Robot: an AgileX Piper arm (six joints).
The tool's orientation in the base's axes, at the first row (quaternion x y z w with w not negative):
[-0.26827, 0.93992, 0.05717, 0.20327]
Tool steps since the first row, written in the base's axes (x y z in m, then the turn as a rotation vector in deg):
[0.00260, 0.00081, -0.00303, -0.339, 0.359, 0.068]
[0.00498, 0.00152, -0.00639, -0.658, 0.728, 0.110]
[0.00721, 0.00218, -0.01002, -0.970, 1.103, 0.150]
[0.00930, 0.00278, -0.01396, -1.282, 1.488, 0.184]
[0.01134, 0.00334, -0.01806, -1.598, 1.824, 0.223]
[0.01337, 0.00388, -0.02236, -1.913, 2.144, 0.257]
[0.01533, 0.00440, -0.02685, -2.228, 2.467, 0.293]
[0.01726, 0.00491, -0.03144, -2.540, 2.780, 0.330]
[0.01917, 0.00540, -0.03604, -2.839, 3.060, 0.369]
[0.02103, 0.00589, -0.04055, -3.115, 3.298, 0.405]
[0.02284, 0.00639, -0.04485, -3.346, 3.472, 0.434]
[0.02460, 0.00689, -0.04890, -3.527, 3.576, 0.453]
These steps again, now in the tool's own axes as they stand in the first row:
[-0.00115, -0.00068, 0.00385, 0.061, 0.484, -0.103]
[-0.00195, -0.00133, 0.00790, 0.113, 0.965, -0.174]
[-0.00249, -0.00194, 0.01213, 0.158, 1.449, -0.239]
[-0.00277, -0.00252, 0.01659, 0.200, 1.940, -0.296]
[-0.00292, -0.00312, 0.02116, 0.266, 2.392, -0.370]
[-0.00298, -0.00372, 0.02590, 0.342, 2.830, -0.442]
[-0.00289, -0.00431, 0.03080, 0.415, 3.271, -0.516]
[-0.00273, -0.00488, 0.03577, 0.491, 3.701, -0.591]
[-0.00255, -0.00547, 0.04073, 0.571, 4.097, -0.671]
[-0.00236, -0.00603, 0.04560, 0.656, 4.444, -0.749]
[-0.00223, -0.00655, 0.05026, 0.738, 4.714, -0.819]
[-0.00216, -0.00705, 0.05468, 0.821, 4.898, -0.878]

